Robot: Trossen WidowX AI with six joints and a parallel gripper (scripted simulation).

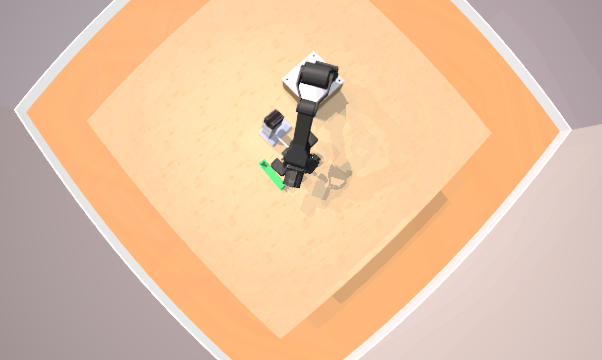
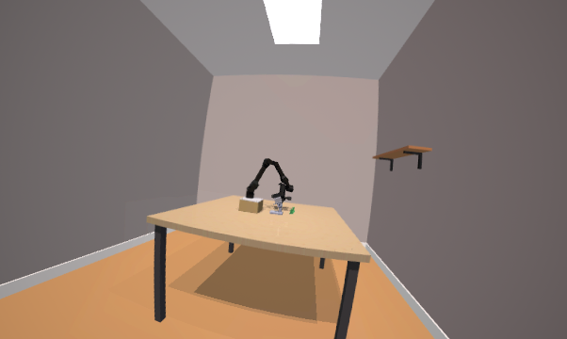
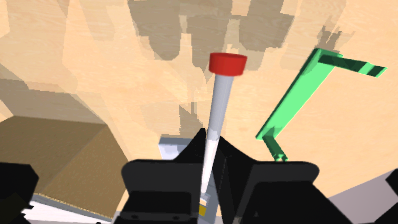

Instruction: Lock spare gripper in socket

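My gripper tip is now 10 mm past the socket, 100 mm to the left of it and 10 mm below it. Also, from my gripper tip: green pin holder: 120 mm ahead, 10 mm to the left, 20 mm below; spare gripper: 20 mm behind, 110 mm to the right, 80 mm above.
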